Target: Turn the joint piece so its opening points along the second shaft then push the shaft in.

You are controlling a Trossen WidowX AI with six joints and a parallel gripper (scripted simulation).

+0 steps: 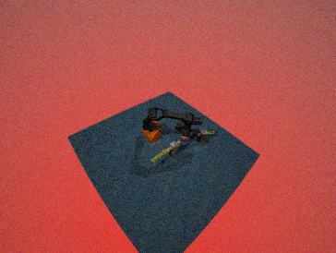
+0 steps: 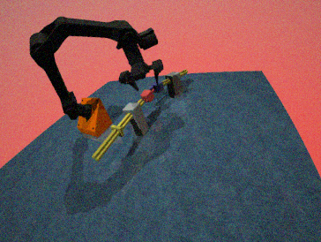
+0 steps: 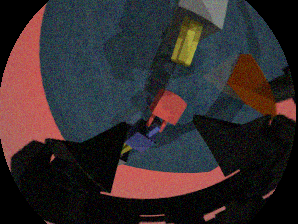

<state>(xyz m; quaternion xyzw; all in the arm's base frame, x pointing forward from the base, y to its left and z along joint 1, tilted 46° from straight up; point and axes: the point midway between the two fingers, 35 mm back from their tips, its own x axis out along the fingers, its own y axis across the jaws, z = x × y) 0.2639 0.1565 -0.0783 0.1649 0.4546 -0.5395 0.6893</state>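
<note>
My gripper tip is 3 cm above the red square joint piece and 1 cm past it.
</note>
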